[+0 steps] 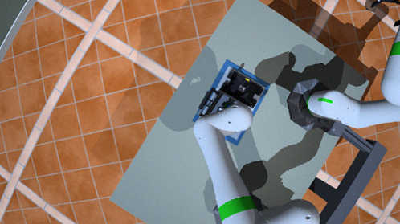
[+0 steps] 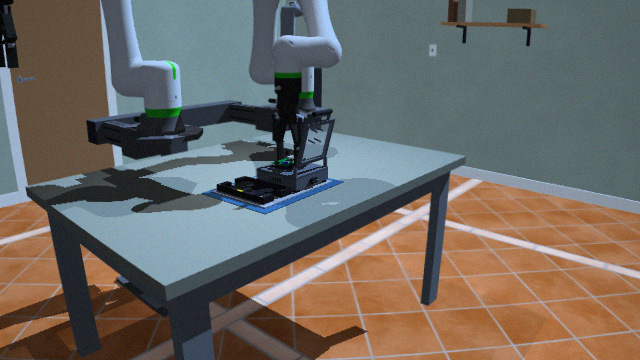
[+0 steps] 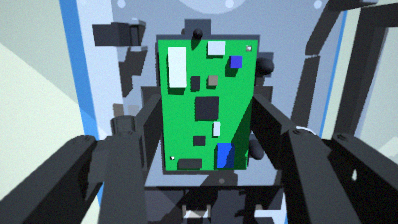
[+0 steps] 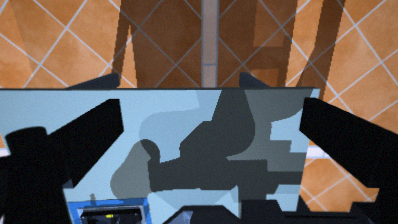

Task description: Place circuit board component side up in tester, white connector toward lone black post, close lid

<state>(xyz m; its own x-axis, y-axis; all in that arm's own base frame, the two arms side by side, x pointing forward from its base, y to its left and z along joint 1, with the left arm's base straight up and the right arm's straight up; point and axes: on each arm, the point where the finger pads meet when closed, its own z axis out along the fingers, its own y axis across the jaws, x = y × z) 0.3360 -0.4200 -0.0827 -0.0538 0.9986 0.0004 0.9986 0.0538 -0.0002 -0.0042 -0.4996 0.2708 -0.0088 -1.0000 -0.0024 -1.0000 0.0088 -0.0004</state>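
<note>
The green circuit board lies 2 cm below my left hand. Round my left hand: clear lid (12 cm ahead, 8 cm above, 1 cm to the left); then black tray (17 cm to the right, 8 cm below).
</note>
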